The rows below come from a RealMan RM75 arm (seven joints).
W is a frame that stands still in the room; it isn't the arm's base.
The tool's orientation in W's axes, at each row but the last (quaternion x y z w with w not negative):
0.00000, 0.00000, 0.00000, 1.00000
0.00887, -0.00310, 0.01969, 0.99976
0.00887, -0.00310, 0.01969, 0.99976
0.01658, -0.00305, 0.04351, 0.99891
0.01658, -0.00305, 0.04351, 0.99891
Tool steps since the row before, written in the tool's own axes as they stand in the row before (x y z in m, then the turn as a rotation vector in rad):
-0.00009, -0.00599, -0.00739, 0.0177, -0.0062, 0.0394
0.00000, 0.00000, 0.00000, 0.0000, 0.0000, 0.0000
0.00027, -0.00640, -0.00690, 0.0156, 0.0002, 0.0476
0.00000, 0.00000, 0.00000, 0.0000, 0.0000, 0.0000
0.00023, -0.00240, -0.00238, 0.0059, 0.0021, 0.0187
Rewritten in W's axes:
-0.00009, -0.00599, -0.00739, 0.0177, -0.0062, 0.0394
0.00000, 0.00000, 0.00000, 0.0000, 0.0000, 0.0000
0.00056, -0.00626, -0.00701, 0.0153, 0.0000, 0.0477
0.00000, 0.00000, 0.00000, 0.0000, 0.0000, 0.0000
0.00045, -0.00229, -0.00246, 0.0056, 0.0020, 0.0188

